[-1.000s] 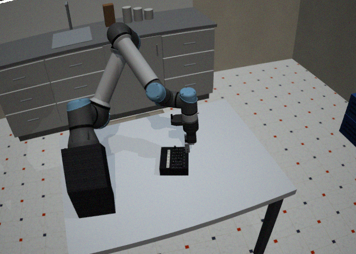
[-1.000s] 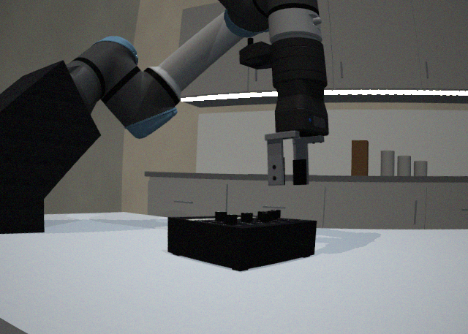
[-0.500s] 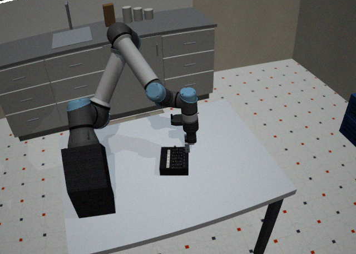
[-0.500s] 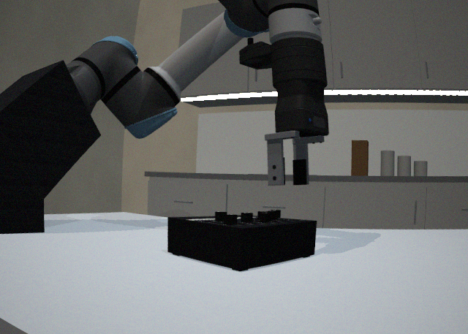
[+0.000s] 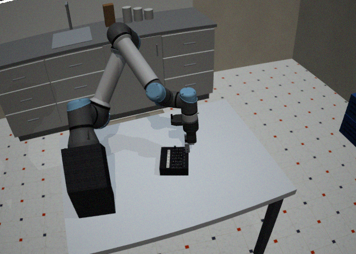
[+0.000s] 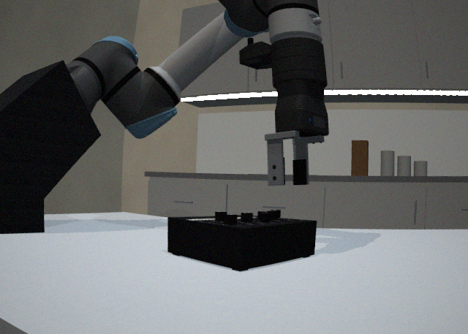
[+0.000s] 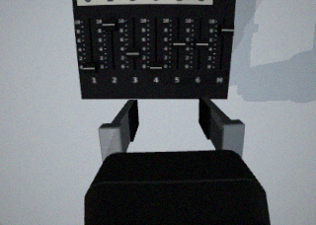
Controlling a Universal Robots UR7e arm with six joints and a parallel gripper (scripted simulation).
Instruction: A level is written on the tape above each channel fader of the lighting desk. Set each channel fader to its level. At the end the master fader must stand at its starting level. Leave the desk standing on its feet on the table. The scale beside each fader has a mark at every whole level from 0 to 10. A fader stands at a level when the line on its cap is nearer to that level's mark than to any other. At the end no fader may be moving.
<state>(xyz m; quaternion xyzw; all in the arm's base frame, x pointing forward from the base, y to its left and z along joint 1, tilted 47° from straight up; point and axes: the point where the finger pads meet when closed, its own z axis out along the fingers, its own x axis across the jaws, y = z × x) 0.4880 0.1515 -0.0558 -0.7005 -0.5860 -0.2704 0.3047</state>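
Now: the channel 2 cap 80 mm behind my hand, 40 mm to the right of it and 60 mm below it. The rest, counted from my hand: channel 3 cap 50 mm behind, 20 mm to the right, 60 mm below; then channel 4 cap 30 mm behind, 60 mm below; then channel 6 cap 40 mm behind, 40 mm to the left, 60 mm below.
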